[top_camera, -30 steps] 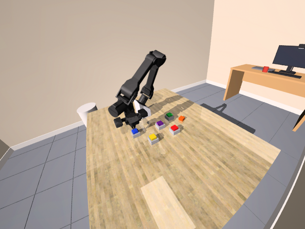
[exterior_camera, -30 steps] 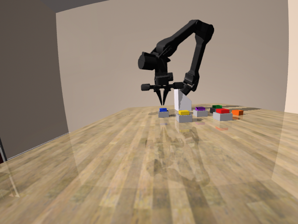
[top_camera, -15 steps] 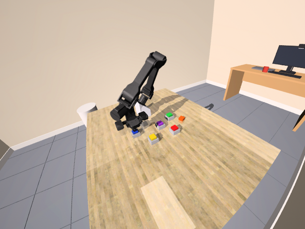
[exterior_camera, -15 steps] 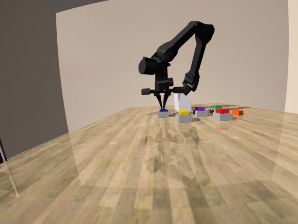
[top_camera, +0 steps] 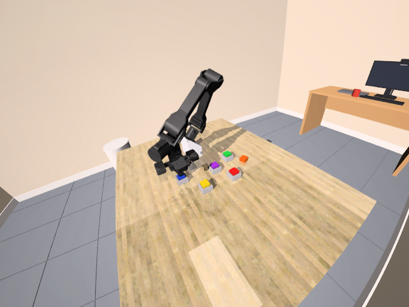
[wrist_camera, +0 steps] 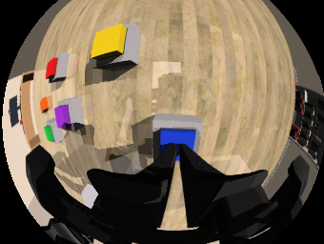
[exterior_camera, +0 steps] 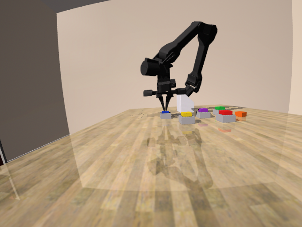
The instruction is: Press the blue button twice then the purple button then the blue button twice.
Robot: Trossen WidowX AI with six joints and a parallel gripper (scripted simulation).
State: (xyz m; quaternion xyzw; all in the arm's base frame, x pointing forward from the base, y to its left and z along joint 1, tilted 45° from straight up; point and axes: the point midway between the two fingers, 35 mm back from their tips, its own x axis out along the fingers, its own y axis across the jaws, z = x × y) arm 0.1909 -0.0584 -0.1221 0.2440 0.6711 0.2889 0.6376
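The yellow button lies 10 cm ahead of my gripper tip and 7 cm to the left of it. The rest, counted from my gripper tip: blue button: 1 cm below; then red button: 11 cm ahead, 22 cm to the left; then purple button: 2 cm ahead, 17 cm to the left.
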